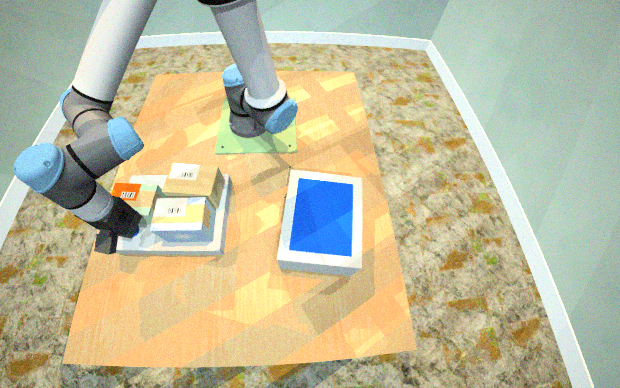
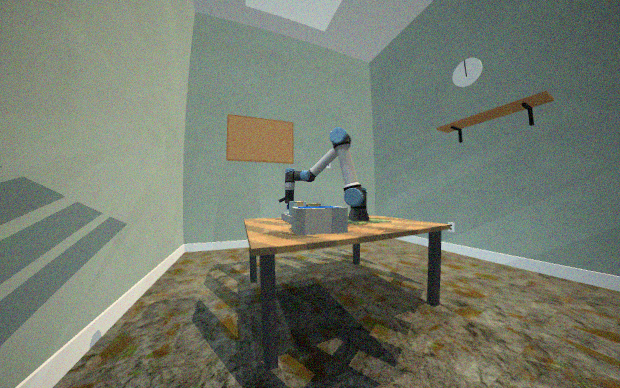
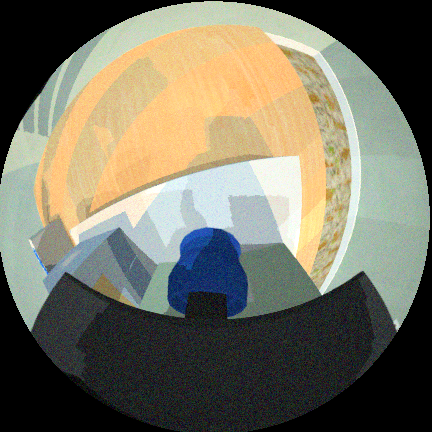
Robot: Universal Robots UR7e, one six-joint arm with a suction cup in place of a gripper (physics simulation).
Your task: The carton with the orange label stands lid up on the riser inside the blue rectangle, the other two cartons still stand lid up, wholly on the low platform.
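Frame: origin at the arm's base, x ahead, y left, z up, level; millimetres.
Where they show: end effector, tool point: (image 2: 288,209) (image 3: 209,253); arm's base, origin of the base link: (image 1: 249,122) (image 2: 358,219).
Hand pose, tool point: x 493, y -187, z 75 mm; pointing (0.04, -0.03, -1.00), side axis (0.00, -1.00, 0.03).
Things, the pixels of their top centre, and the offset from my tool point. Level surfaces: height alone.
- green carton with the orange label, middle of its top: (image 3: 232,354) (image 1: 130,197) dy -12, dx -74, dz +49 mm
- white carton, middle of its top: (image 3: 73,316) (image 1: 178,213) (image 2: 297,201) dy +145, dx -50, dz +64 mm
- kraft carton, middle of its top: (image 1: 190,178) dy +129, dx -159, dz +47 mm
- blue rectangle, middle of its top: (image 1: 323,214) dy +497, dx -117, dz +38 mm
- riser, middle of its top: (image 1: 323,214) (image 2: 317,207) dy +497, dx -117, dz +38 mm
- wooden table, its level: dz -82 mm
The green carton with the orange label (image 1: 126,191) (image 3: 272,272) stands lid up on the low platform (image 1: 226,220) (image 3: 285,185). My suction cup (image 1: 135,231) (image 2: 288,205) (image 3: 210,245) points down just past this carton's front edge, over the platform, with nothing seen on its tip. Whether it touches the carton's edge cannot be told. A white carton (image 1: 195,212) (image 3: 90,257) and a kraft carton (image 1: 190,187) stand lid up on the platform. The blue rectangle (image 1: 322,217) lies bare on top of the riser (image 1: 320,264) (image 2: 311,221) (image 3: 52,241). The black tool hides part of the orange-labelled carton.
The platform and riser stand apart on the wooden table (image 1: 250,320) (image 2: 272,242) (image 3: 185,115). The arm's base stands on a green plate (image 1: 230,146) behind them. The white carton is close beside the orange-labelled one. A wall shelf (image 2: 495,114) is far behind.
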